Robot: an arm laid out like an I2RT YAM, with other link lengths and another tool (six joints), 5 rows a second.
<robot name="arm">
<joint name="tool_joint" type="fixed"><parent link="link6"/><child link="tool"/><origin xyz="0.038 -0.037 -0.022" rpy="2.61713 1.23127 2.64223"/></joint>
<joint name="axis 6" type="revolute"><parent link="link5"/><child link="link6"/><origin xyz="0.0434 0 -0.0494" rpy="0 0 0"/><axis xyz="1 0 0"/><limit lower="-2.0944" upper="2.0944"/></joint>
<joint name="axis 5" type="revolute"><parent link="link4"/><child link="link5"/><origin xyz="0.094 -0.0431 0.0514" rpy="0 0 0"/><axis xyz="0 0 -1"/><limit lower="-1.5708" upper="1.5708"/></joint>
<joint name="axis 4" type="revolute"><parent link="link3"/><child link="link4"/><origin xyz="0.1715 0.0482 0.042" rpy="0 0 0"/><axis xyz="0 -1 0"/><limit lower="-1.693" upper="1.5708"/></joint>
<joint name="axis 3" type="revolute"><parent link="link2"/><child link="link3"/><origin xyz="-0.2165 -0.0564 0" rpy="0 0 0"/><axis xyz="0 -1 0"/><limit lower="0" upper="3.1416"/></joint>
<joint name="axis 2" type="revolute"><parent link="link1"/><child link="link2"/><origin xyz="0.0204 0.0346 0.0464" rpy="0 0 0"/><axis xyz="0 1 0"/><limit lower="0" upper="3.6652"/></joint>
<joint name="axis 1" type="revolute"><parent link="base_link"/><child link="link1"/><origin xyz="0 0 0.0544" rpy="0 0 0"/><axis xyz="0 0 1"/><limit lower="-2.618" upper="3.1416"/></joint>
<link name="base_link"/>
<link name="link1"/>
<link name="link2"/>
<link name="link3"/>
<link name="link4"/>
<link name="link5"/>
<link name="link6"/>
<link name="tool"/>
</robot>
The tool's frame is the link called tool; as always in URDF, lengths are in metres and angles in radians.
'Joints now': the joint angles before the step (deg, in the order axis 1, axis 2, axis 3, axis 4, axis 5, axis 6). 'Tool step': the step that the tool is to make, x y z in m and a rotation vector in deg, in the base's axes. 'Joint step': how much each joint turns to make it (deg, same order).
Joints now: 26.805, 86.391, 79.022, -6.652, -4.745, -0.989
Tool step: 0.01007, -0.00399, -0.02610, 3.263, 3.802, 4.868
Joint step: -3.697, 2.042, -4.164, 4.500, -9.449, 2.242
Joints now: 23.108, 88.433, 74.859, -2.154, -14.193, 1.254
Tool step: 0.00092, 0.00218, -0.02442, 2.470, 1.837, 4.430
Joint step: -1.386, 0.901, -6.368, 6.913, -6.412, 1.337
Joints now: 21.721, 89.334, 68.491, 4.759, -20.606, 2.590
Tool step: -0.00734, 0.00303, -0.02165, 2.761, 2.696, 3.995
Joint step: -0.602, -0.190, -6.335, 5.554, -5.413, 2.302
